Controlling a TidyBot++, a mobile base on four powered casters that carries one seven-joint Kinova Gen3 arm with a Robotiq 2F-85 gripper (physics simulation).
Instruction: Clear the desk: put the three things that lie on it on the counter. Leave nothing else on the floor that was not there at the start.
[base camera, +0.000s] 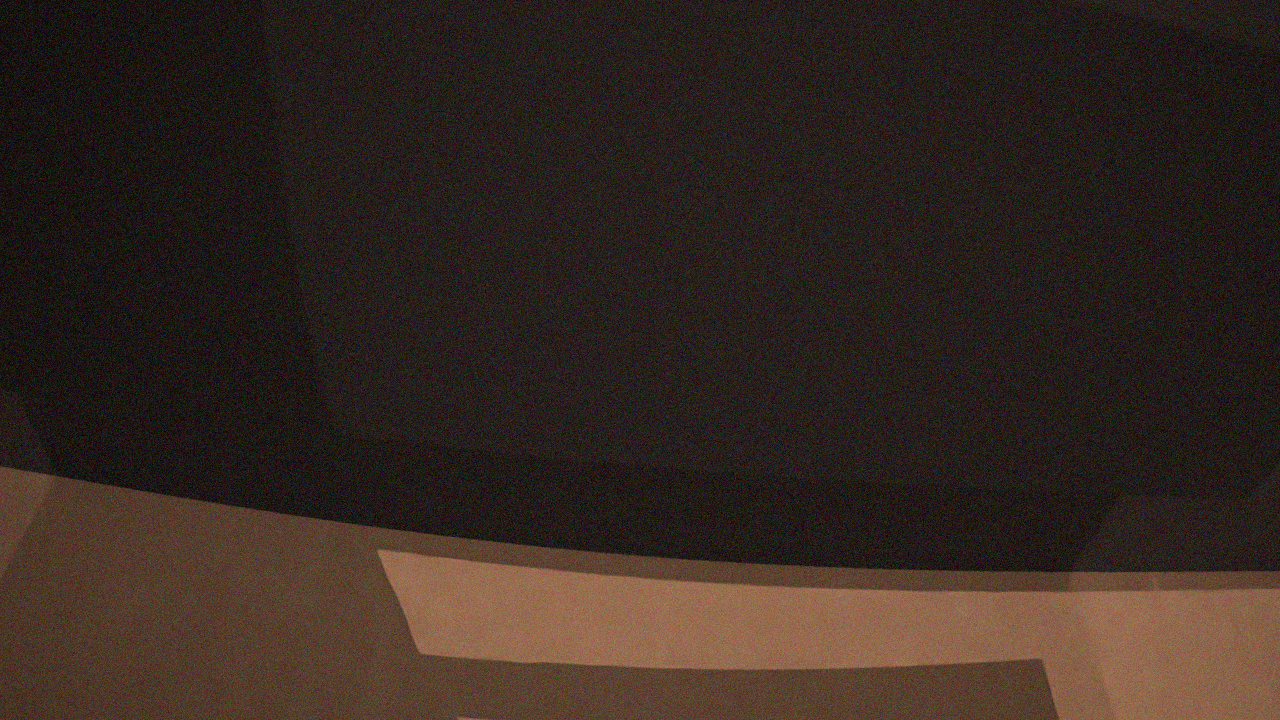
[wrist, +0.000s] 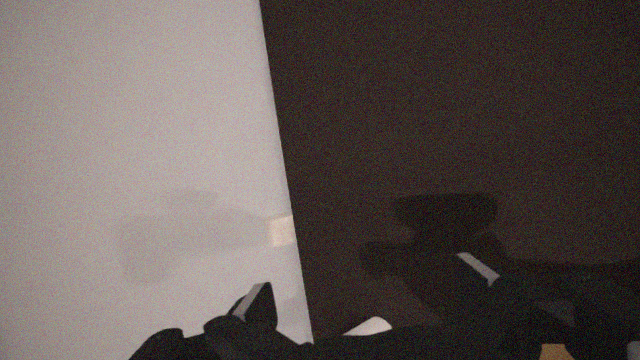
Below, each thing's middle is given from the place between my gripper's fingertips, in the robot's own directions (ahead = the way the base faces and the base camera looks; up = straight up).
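Labels:
White toilet paper roll (wrist: 280, 229): 270 mm below my hand, 540 mm ahead, 50 mm to the left.

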